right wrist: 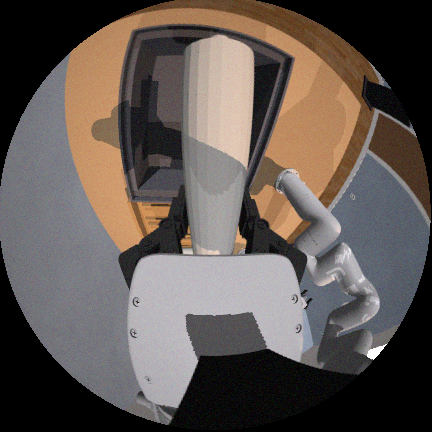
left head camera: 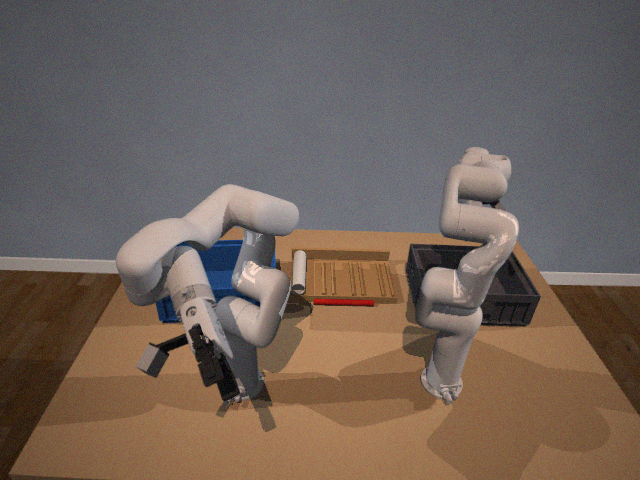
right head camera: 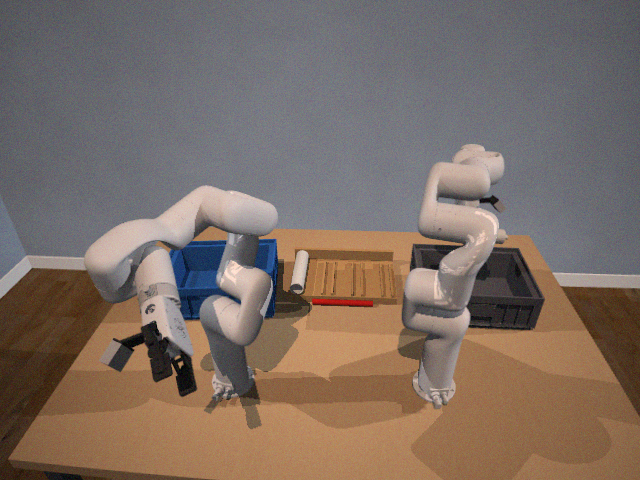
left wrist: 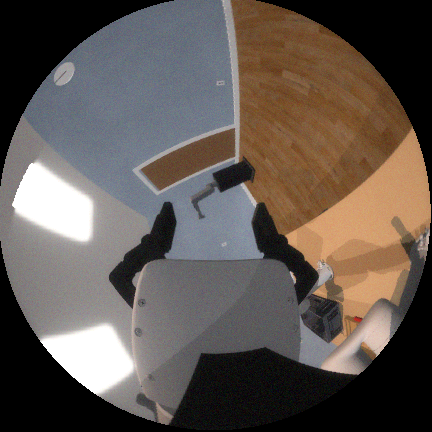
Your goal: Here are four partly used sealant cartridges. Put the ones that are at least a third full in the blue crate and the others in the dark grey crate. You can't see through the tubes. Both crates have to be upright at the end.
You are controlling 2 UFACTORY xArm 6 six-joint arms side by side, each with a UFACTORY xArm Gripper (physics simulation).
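Frame: origin at the left arm's base, x left, y back, z up, level; metres.
Seen in the pictures: left gripper, fingertip midpoint: point(right wrist: 308, 293) point(left head camera: 223, 390) point(right head camera: 176, 386) point(left wrist: 213, 211); right gripper, fingertip midpoint: point(right wrist: 213, 195); left arm's base, origin of the base link: point(left head camera: 242, 383) point(right head camera: 233, 380); right arm's base, origin of the base link: point(right wrist: 286, 180) point(left head camera: 441, 382) point(right head camera: 433, 385) point(left wrist: 326, 270).
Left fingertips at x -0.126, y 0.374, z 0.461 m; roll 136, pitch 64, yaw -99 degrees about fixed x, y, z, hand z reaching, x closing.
Note:
Offsets run from my left fingertips to a thing's top centre. "spot": to the spot under its first point.
My right gripper point(right wrist: 213, 195) is shut on a whitish cartridge {dx -0.534, dy -0.907, dz -0.115 m} point(right wrist: 218, 105) and holds it above the dark grey crate {dx -0.557, dy -0.927, dz -0.314 m} point(left head camera: 509, 311) point(right head camera: 506, 314) point(right wrist: 125, 95). The held cartridge's end {spot: dx -0.617, dy -0.912, dz -0.162 m} point(right head camera: 500, 236) shows beside the right arm in the right head view. It hides part of the crate's inside in the right wrist view. Another white cartridge {dx +0.072, dy -0.886, dz -0.376 m} point(left head camera: 299, 273) point(right head camera: 299, 271) lies along the wooden tray's left side. The blue crate {dx +0.333, dy -0.747, dz -0.314 m} point(left head camera: 219, 261) point(right head camera: 199, 260) stands upright at the left, partly behind the left arm. The grey crate is upright. My left gripper point(right head camera: 174, 381) point(left wrist: 213, 211) is open and empty, near the front left.
The wooden tray point(left head camera: 341, 254) point(right head camera: 344, 255) with raised slats stands between the crates. A red bar {dx -0.116, dy -0.795, dz -0.439 m} point(left head camera: 343, 302) point(right head camera: 342, 302) lies along its front edge. The left arm point(left head camera: 149, 258) point(right head camera: 118, 260) arches over the left side, and the right arm's base point(left head camera: 440, 384) point(right head camera: 434, 388) stands in front of the grey crate.

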